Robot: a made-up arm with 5 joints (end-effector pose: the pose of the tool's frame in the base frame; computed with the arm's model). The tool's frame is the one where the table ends.
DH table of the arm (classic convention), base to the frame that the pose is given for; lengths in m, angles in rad. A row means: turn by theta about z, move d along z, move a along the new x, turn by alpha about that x. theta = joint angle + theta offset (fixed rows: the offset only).
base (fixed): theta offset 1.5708; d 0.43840; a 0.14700; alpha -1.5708
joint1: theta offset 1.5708; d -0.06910; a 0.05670; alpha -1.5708
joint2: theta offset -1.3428; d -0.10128; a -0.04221; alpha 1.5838
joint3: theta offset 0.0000; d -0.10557; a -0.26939; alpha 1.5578
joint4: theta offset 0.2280; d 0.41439; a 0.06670; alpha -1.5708
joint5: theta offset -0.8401; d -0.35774; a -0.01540; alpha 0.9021
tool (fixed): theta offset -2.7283; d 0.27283; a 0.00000; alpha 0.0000
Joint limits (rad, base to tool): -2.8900..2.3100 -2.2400..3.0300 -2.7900..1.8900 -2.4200..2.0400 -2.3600..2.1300
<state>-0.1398 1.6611 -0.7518 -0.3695 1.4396</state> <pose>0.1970 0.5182 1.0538 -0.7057 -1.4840 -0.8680</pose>
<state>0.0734 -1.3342 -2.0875 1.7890 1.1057</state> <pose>0.3761 -0.2190 -0.0109 1.1982 1.5963 -1.1233</pose>
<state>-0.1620 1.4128 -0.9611 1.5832 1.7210</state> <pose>-0.1307 0.3700 0.9925 0.1342 -0.7696 1.0467</pose>
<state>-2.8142 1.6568 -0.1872 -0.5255 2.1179</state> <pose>0.3528 -0.4719 0.3867 0.1264 -0.0250 -1.3821</pose>
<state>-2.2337 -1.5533 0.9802 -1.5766 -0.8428</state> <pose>0.0604 -0.2434 1.0373 2.0646 1.1897 1.0801</pose>
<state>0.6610 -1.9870 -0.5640 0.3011 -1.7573</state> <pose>-0.2703 0.0868 0.0664 1.1837 -0.5639 1.3205</pose>
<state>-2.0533 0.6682 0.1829 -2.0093 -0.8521</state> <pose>0.2561 -0.3667 0.7834 -2.2016 0.2796 1.9400</pose>
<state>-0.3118 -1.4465 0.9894 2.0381 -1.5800</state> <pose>-0.0010 0.4247 0.5691 2.9787 -0.3124 -0.9149</pose>
